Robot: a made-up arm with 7 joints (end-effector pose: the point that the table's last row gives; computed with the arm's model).
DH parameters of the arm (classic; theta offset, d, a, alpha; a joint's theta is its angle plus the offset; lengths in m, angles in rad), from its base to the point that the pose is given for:
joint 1: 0 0.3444 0 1.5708
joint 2: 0 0.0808 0 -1.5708
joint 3: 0 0.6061 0.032 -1.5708
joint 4: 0 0.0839 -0.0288 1.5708
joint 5: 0 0.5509 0 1.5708
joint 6: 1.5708 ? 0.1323 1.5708
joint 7: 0 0.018 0 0
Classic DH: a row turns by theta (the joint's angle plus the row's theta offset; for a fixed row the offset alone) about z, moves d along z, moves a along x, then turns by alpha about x.
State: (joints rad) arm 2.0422 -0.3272 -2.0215 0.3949 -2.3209 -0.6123 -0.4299
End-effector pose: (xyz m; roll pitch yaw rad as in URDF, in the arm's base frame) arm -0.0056 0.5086 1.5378 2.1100 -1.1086 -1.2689
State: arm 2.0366 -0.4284 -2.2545 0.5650 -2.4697 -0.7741 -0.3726
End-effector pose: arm 0.0680 0.5735 1.4916 2.4944 -1.1258 -2.0341
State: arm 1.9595 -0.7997 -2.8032 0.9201 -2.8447 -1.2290 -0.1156
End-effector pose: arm 0.1162 0.6827 1.3311 -2.9938 -0.5655 2.5182
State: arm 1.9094 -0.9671 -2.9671 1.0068 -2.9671 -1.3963 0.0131
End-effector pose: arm 0.0977 0.7379 1.2457 -3.0012 -0.2416 2.1384
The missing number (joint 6, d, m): 0.1304
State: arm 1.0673 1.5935 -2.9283 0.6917 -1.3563 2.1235 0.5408
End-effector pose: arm -0.2716 -1.1072 0.1527 2.5328 -1.1242 -0.7224
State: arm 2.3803 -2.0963 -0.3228 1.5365 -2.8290 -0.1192 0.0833
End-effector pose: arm -0.1092 0.2671 -0.6572 -2.2415 1.1325 -0.0666
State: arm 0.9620 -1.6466 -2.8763 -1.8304 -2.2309 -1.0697 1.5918
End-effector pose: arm 0.1338 0.1665 -0.1662 0.0826 -0.0945 -1.4540
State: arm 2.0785 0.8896 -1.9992 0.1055 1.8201 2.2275 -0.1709
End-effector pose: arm 0.6689 -0.6429 0.9565 -1.5909 1.1975 -2.6863
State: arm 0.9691 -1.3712 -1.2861 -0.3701 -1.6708 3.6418 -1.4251
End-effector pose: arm 0.3587 0.8694 0.5606 2.9203 0.0589 -0.3470
